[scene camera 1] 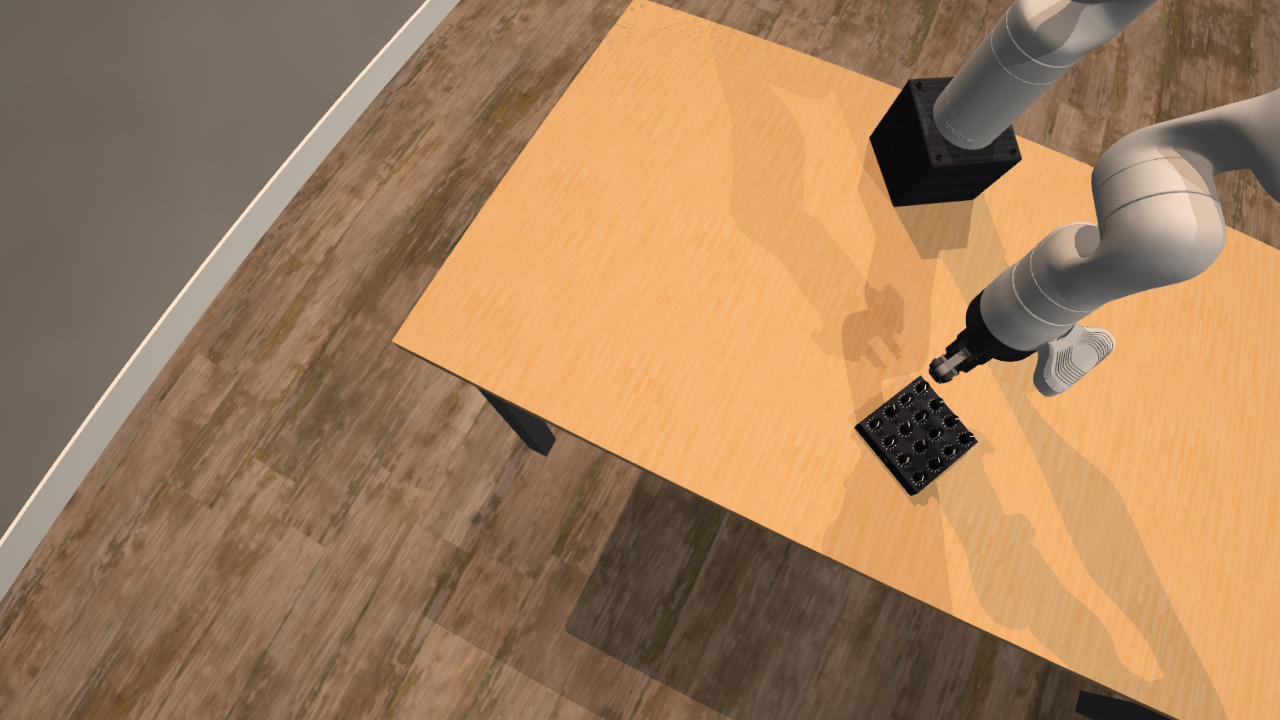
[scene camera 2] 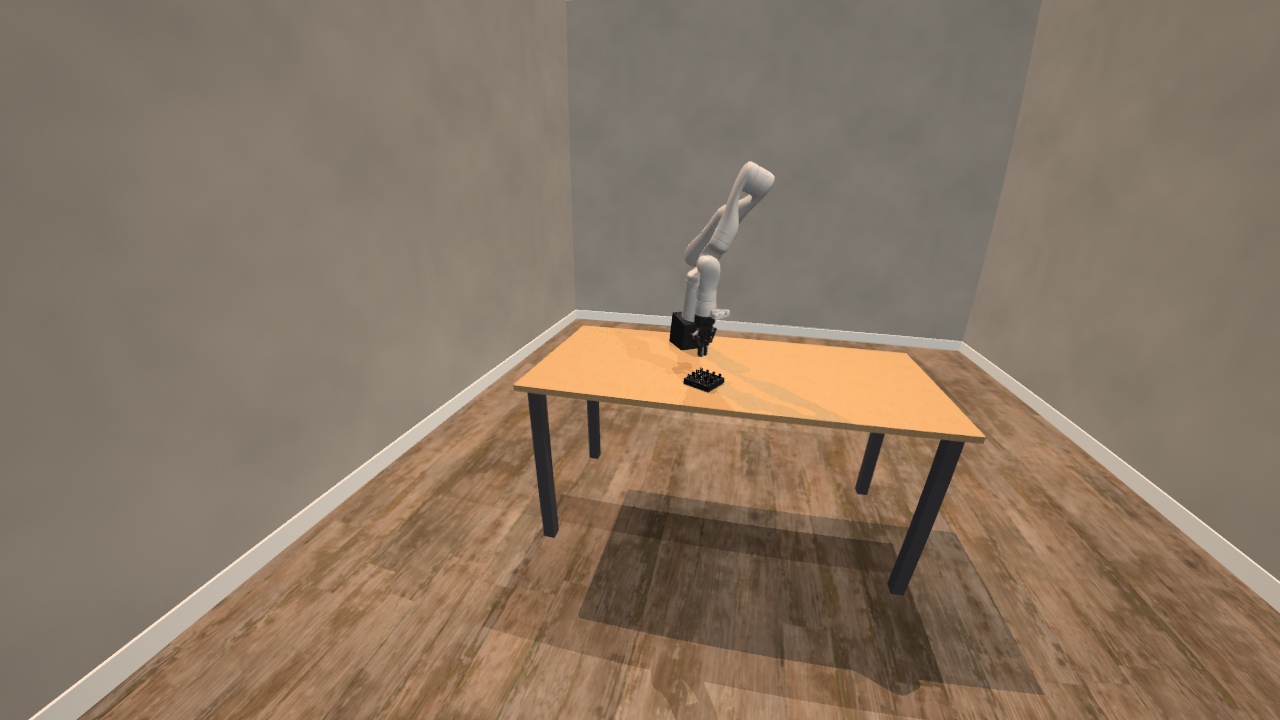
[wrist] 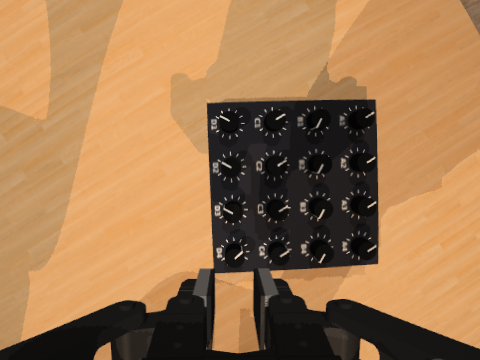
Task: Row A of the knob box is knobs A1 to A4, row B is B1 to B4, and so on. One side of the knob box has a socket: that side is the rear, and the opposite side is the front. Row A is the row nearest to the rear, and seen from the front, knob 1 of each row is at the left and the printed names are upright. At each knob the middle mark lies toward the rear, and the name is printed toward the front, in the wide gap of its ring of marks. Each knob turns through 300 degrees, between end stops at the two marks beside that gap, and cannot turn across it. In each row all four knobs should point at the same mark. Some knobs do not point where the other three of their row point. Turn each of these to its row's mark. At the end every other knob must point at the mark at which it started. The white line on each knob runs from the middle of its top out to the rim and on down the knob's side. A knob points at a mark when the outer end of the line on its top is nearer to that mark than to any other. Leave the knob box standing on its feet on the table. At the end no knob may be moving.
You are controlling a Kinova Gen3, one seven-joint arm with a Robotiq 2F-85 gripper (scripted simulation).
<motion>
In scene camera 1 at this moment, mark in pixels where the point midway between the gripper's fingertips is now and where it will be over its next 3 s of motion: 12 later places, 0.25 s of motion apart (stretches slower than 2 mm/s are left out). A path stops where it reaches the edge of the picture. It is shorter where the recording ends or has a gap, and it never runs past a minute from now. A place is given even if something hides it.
My gripper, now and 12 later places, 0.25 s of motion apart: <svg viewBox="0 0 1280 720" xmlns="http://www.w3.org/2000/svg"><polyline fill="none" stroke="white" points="942,370 942,372 940,374 938,376 936,378 934,381 931,383 929,384 928,384 927,383 927,385 926,386 924,387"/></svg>
</motion>
